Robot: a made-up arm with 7 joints. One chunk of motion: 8 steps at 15 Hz.
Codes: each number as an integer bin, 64 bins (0 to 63) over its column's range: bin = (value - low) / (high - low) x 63, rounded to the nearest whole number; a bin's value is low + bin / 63 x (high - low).
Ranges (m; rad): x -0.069..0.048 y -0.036..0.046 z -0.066..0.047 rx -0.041..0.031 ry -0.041..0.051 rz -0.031..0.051
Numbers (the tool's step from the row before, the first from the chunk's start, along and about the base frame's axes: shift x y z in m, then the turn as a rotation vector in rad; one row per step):
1: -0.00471 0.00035 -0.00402 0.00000 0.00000 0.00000
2: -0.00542 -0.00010 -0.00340 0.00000 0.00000 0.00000
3: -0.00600 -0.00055 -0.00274 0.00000 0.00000 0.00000
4: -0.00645 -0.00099 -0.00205 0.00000 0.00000 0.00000
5: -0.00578 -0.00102 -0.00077 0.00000 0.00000 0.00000
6: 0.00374 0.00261 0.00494 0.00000 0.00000 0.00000
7: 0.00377 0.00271 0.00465 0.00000 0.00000 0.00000
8: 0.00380 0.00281 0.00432 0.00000 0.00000 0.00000
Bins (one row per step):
1: 35 28 35 36 28 24
2: 34 28 35 36 28 24
3: 34 27 35 36 28 24
4: 34 27 36 36 28 24
5: 34 27 36 36 28 24
6: 39 30 40 36 28 24
7: 39 30 39 36 28 24
8: 39 30 39 36 28 24

